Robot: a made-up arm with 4 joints. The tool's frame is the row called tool. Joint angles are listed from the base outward. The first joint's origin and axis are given. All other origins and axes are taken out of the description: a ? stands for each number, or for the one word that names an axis. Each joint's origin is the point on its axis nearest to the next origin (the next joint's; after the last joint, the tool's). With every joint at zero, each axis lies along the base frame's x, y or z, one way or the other. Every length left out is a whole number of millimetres.
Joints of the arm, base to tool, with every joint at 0 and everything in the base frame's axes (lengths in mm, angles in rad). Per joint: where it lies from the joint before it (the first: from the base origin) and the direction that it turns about. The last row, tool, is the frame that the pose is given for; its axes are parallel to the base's.
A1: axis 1 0 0 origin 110 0 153
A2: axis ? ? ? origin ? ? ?
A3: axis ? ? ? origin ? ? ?
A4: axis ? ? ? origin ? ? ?
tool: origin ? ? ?
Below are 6 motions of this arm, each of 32 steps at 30 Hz.
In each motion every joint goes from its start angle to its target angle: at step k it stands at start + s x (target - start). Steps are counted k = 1, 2, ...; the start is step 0. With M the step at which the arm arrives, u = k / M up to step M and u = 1 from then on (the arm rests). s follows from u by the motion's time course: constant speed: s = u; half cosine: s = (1 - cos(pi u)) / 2; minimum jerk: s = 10 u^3 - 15 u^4 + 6 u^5.
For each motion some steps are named. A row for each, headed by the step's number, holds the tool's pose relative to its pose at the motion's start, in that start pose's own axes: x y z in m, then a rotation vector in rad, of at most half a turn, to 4 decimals.
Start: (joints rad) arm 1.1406 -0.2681 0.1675 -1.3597
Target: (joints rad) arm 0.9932 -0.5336 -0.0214 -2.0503
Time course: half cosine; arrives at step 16
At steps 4, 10, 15, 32:
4: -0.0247 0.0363 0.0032 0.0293 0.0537 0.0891
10: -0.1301 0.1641 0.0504 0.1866 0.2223 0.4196
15: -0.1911 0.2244 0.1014 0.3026 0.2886 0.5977
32: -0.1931 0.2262 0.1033 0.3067 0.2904 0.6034

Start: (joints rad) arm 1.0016 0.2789 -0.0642 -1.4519
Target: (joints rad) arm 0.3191 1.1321 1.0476 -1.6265
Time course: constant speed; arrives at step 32
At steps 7, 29, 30, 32:
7: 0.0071 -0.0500 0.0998 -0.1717 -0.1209 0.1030
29: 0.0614 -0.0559 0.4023 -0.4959 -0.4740 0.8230
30: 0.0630 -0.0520 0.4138 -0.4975 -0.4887 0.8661
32: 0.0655 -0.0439 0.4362 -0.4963 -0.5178 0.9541

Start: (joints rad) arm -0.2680 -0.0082 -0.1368 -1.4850
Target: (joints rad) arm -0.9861 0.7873 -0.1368 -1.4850
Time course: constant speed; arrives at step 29
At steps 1, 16, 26, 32:
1: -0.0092 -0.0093 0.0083 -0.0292 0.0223 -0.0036
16: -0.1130 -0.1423 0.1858 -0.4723 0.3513 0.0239
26: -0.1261 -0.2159 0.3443 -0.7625 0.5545 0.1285
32: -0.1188 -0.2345 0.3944 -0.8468 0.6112 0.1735

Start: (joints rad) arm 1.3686 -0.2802 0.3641 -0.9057
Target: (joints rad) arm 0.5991 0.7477 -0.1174 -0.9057
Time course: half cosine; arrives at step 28
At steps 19, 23, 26, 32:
19: 0.0618 -0.0699 0.3669 -1.1829 0.2804 0.2089
23: 0.1050 -0.0453 0.4500 -1.4162 0.3309 0.2789
26: 0.1258 -0.0306 0.4821 -1.5096 0.3490 0.3109
32: 0.1300 -0.0275 0.4881 -1.5278 0.3523 0.3175

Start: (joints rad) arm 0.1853 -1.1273 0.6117 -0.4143
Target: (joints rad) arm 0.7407 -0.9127 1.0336 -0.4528
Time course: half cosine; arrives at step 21
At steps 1, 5, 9, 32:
1: 0.0016 0.0008 -0.0005 0.0036 -0.0009 0.0032
5: 0.0368 0.0213 -0.0114 0.0882 -0.0207 0.0756
9: 0.0989 0.0679 -0.0291 0.2650 -0.0549 0.2154
32: 0.2040 0.1922 -0.0464 0.7273 -0.1060 0.5210

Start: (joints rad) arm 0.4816 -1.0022 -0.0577 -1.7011
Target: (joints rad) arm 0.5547 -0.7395 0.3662 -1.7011
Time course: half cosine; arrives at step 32
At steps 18, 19, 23, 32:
18: 0.0478 -0.0597 0.0318 -0.1896 -0.2566 0.0458
19: 0.0512 -0.0636 0.0352 -0.2043 -0.2773 0.0509
23: 0.0628 -0.0766 0.0480 -0.2570 -0.3520 0.0715
32: 0.0740 -0.0883 0.0627 -0.3119 -0.4317 0.0966

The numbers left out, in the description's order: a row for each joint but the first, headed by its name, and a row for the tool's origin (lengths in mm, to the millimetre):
A2: axis 0 -1 0, xyz 0 -547 -45
A3: axis 1 0 0, xyz 66 0 -80
A4: axis 0 0 -1, xyz 0 -93 -208
tool: xyz 271 102 0

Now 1 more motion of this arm.
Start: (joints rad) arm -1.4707 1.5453 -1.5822 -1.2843
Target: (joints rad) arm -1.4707 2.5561 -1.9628 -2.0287
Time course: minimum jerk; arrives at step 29
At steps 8, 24, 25, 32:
8: -0.0163 -0.0112 -0.0095 -0.0071 0.0501 -0.0353
24: -0.1038 0.0063 -0.0252 0.2044 0.3106 -0.2513
25: -0.1045 0.0079 -0.0243 0.2131 0.3132 -0.2558
32: -0.1053 0.0099 -0.0232 0.2236 0.3161 -0.2612

